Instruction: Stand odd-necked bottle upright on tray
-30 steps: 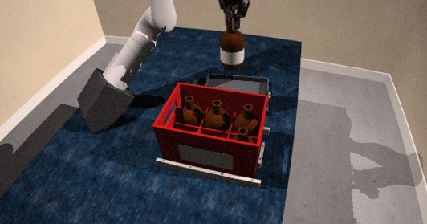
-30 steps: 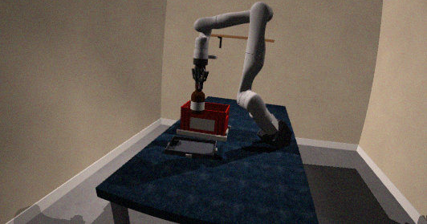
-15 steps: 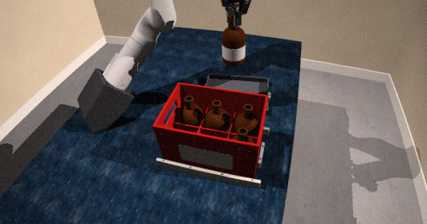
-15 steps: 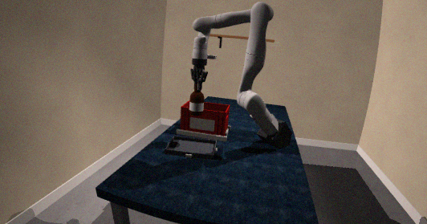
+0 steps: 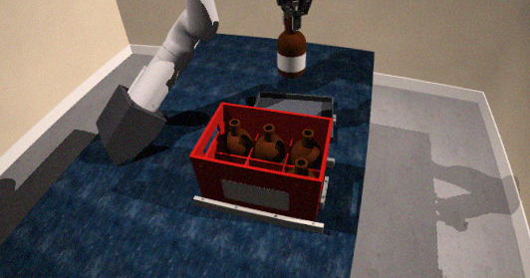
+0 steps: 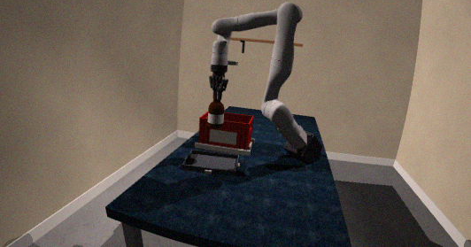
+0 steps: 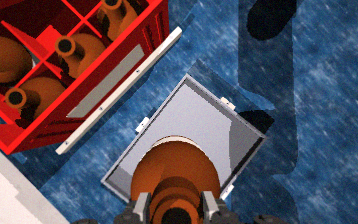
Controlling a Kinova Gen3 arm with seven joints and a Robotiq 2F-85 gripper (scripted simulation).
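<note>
Right now the grey tray is 10 mm behind my hand, 30 mm to the left of it and 320 mm below it. Round my hand: crate (80 mm ahead, 230 mm to the right, 250 mm below).
</note>
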